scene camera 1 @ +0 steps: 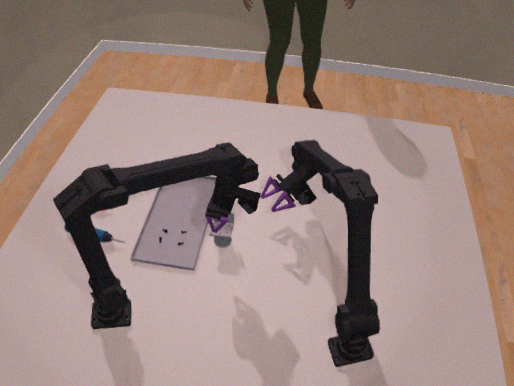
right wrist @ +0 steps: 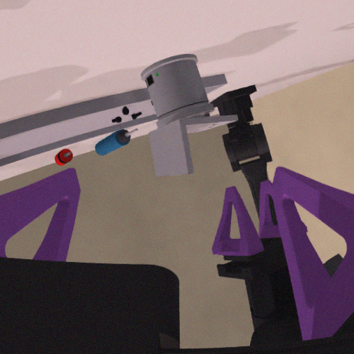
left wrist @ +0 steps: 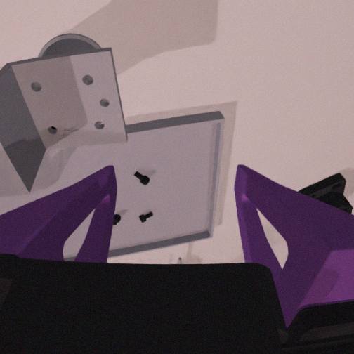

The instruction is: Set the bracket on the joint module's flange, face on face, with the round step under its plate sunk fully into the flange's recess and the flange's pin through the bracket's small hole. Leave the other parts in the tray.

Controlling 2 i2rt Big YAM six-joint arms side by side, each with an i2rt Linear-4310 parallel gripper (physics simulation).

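Where they show: left gripper, fingertip midpoint: [scene camera 1: 216, 225]; right gripper, fingertip midpoint: [scene camera 1: 266, 204]; left arm's base, origin of the base link: [scene camera 1: 111, 315]; right arm's base, origin of the base link: [scene camera 1: 350, 349].
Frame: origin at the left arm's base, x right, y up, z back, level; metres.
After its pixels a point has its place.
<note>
The grey L-shaped bracket [scene camera 1: 223, 228] @(z -0.240, x 0.373, y 0.071 m) [left wrist: 102, 90] [right wrist: 171, 152] is at the flange end of the grey round joint module [scene camera 1: 223, 241] @(z -0.215, x 0.370, y 0.032 m) [left wrist: 70, 46] [right wrist: 177, 87]. Its holed plate lies along the flange and its other leg sticks away from the module. The recess, the step and the pin are hidden, so how fully it is seated cannot be told. My left gripper [scene camera 1: 217, 223] @(z -0.189, x 0.350, y 0.153 m) [left wrist: 175, 176] [right wrist: 248, 183] is partly open and empty, beside the bracket and apart from it in both wrist views. My right gripper [scene camera 1: 268, 202] @(z -0.305, x 0.528, y 0.098 m) [right wrist: 175, 178] is wide open and empty, some way off.
The grey tray [scene camera 1: 150, 220] @(z -0.361, x 0.119, y 0.004 m) [left wrist: 197, 170] [right wrist: 50, 112] holds several black screws [scene camera 1: 165, 230] @(z -0.302, x 0.173, y 0.012 m) [left wrist: 143, 178] [right wrist: 125, 110]. A blue screwdriver [scene camera 1: 102, 235] @(z -0.286, x -0.041, y 0.038 m) [right wrist: 112, 143] lies beyond the tray, with a red item [right wrist: 63, 157] near it. A person stands beyond the table.
</note>
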